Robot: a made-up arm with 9 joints.
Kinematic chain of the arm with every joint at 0, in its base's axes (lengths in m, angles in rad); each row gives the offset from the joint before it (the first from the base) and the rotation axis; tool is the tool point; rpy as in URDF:
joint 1: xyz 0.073 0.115 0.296 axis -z
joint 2: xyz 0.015 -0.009 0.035 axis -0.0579 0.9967 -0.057
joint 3: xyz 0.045 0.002 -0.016 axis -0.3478 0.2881 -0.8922
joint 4: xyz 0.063 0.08 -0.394 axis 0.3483 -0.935 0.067
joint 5: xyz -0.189 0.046 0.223 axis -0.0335 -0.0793 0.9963
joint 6: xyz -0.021 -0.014 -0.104 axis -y
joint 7: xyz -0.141 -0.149 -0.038 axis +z
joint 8: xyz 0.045 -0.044 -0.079 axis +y
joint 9: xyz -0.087 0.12 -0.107 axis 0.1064 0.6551 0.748
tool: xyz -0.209 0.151 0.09 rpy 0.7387 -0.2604 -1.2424
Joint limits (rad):
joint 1: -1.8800..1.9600
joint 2: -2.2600..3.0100
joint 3: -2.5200..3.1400
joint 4: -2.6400..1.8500
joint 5: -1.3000..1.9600
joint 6: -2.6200..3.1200
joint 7: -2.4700..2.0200
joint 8: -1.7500..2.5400
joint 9: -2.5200..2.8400
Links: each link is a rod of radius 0.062 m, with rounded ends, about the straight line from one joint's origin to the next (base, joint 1, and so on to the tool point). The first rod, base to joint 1, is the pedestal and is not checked.
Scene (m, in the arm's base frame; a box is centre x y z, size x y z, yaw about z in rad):
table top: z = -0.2
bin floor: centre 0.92 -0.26 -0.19 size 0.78 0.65 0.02 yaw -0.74
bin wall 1: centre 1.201 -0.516 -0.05 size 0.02 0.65 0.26 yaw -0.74
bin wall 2: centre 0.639 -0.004 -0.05 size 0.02 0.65 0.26 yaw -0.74
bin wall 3: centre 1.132 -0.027 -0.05 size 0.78 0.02 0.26 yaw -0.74
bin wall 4: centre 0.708 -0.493 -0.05 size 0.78 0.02 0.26 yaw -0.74
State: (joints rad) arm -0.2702 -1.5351 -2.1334 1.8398 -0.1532 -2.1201 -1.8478 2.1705 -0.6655
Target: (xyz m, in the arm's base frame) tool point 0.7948 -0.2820 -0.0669
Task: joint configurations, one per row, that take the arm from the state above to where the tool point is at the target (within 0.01 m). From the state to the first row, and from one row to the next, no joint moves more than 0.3 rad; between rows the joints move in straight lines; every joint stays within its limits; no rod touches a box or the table.
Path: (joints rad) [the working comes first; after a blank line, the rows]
Joints at the target: 1.2387 -1.7762 -2.5200 1.6630 -0.9432 -2.5824 -1.8296 2.2953 -0.8740
Straight joint move there: touches bin wall 2, bin wall 3.

1: -0.2073 -1.7163 -2.1010 1.6089 -0.4177 -2.2122 -1.8559 2.1105 -0.7011
2: -0.1444 -1.8976 -2.0685 1.3780 -0.6822 -2.3043 -1.8639 2.0505 -0.7367
3: -0.0815 -2.0788 -2.0361 1.1471 -0.9467 -2.3963 -1.8720 1.9905 -0.7724
4: -0.0186 -2.2600 -2.0037 0.9162 -1.2112 -2.4884 -1.8800 1.9305 -0.8080
5: 0.2328 -2.1632 -2.1069 1.0656 -1.1576 -2.5072 -1.8699 2.0034 -0.8212
6: 0.4843 -2.0665 -2.2102 1.2150 -1.1040 -2.5260 -1.8598 2.0764 -0.8344
7: 0.7358 -1.9697 -2.3135 1.3643 -1.0504 -2.5448 -1.8497 2.1494 -0.8476
8: 0.9872 -1.8730 -2.4167 1.5137 -0.9968 -2.5636 -1.8397 2.2223 -0.8608
9: 1.2387 -1.7762 -2.5200 1.6630 -0.9432 -2.5824 -1.8296 2.2953 -0.8740

